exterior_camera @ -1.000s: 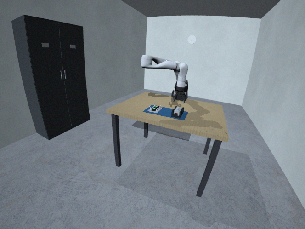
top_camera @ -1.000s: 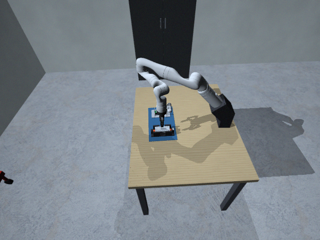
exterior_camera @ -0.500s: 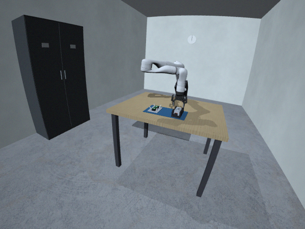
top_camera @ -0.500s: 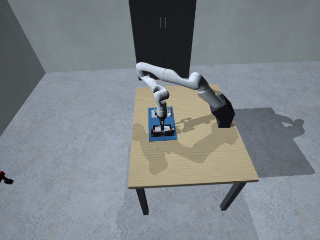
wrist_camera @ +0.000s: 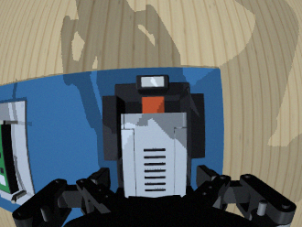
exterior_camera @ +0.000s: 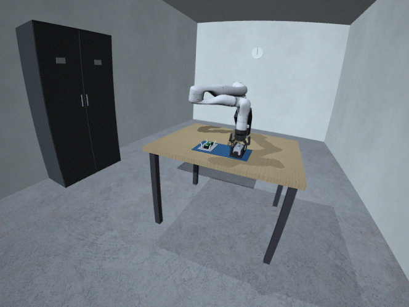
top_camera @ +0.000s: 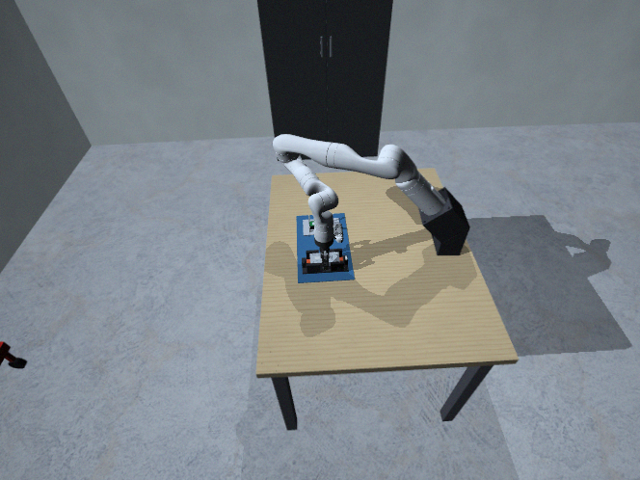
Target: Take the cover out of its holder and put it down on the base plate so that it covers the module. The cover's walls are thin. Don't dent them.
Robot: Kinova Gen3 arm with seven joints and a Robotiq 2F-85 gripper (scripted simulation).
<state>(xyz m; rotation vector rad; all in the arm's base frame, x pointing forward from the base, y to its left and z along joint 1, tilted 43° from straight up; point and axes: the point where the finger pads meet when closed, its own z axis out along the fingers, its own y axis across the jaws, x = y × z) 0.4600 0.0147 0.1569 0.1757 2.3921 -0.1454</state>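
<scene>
Now: the light grey cover 10 mm below my hand.
</scene>
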